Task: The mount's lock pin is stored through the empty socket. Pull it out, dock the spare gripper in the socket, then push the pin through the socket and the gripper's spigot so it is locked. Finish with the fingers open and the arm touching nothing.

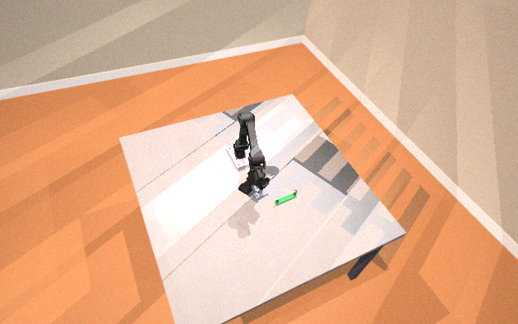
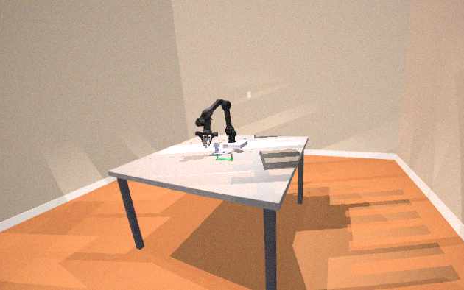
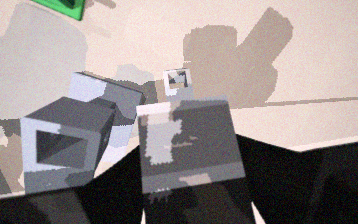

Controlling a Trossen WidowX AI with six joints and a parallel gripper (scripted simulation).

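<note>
The mount is 70 mm to the left of my gripper tip, 50 mm behind it and 40 mm below it. From my gripper tip the other things lie so: spare gripper (10 mm to the left, 10 mm above); then green pin holder (210 mm to the left, 70 mm below, 30 mm ahead).
</note>
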